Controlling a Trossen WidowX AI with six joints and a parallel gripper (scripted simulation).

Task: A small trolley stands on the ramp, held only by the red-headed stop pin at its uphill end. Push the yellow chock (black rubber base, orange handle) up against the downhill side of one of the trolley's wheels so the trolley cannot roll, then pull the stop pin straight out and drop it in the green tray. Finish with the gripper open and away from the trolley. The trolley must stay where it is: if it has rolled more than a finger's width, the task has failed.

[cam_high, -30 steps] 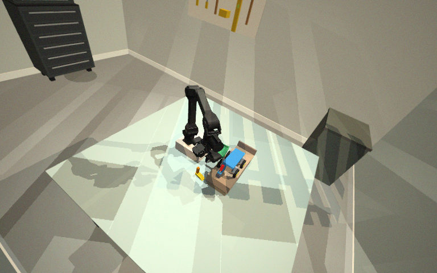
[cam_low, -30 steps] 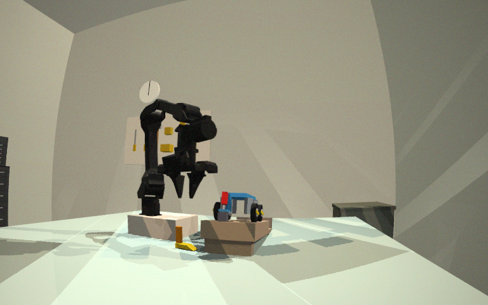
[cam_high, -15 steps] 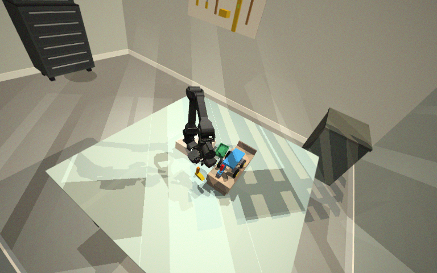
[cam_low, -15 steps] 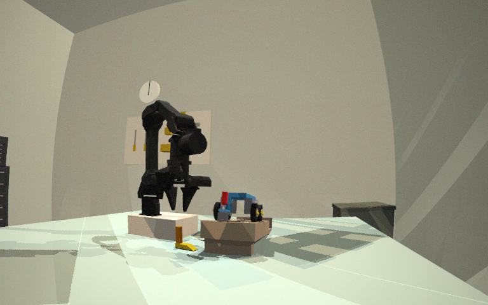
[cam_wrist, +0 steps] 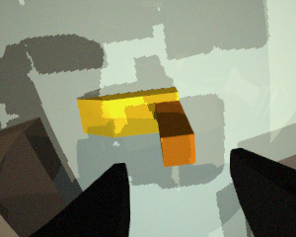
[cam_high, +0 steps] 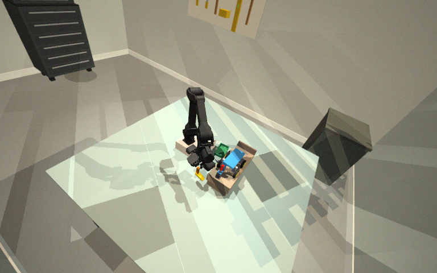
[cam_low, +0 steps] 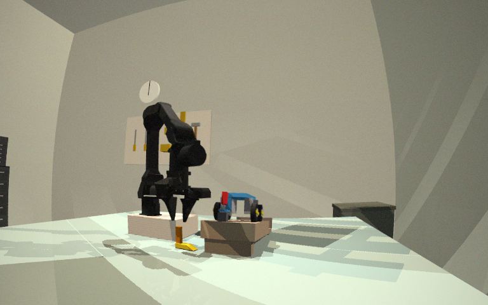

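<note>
The yellow chock is 2 cm ahead of my gripper tip and 6 cm below it. From my gripper tip the other things lie so: blue trolley (13 cm ahead, 16 cm to the left, 3 cm above); tan ramp (12 cm ahead, 16 cm to the left, 3 cm below); red-headed stop pin (12 cm ahead, 4 cm to the left, 5 cm above).
</note>
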